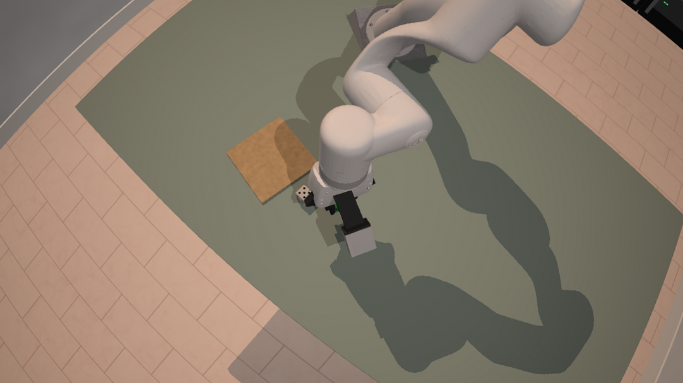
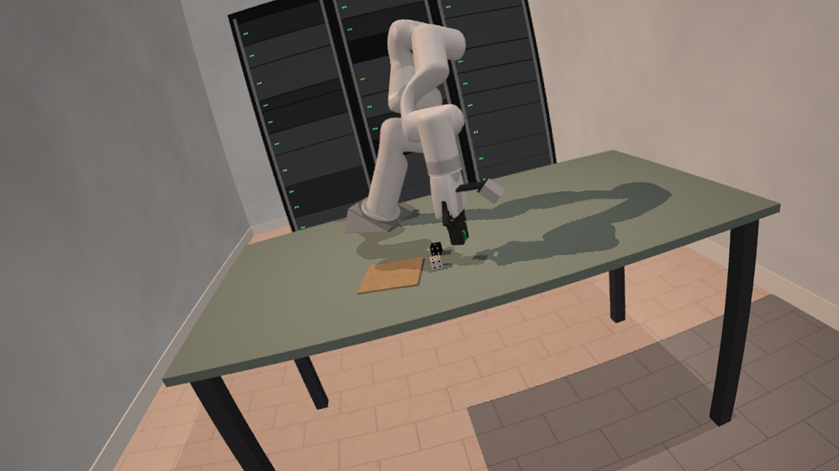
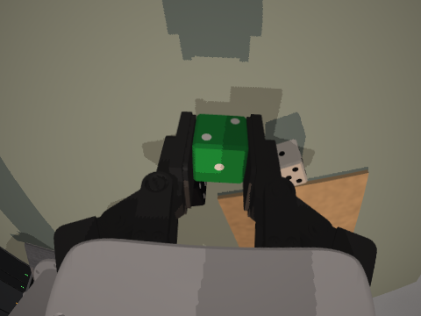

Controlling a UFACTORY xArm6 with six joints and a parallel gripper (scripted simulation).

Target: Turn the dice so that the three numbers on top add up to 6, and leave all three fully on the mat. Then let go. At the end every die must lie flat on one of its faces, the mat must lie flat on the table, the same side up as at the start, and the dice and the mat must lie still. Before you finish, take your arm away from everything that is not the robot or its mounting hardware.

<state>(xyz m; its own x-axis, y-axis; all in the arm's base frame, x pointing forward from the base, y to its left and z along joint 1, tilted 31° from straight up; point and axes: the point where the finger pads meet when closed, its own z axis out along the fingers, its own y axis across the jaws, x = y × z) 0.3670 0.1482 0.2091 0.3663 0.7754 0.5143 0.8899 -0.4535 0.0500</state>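
My hand is 2 cm short of the brown mat, 17 cm to the left of it and 6 cm above it. Round my hand: white die: 3 cm ahead, 6 cm to the right, 5 cm below; black die: 5 cm behind, 6 cm to the right, 5 cm below; green die: 1 cm below.
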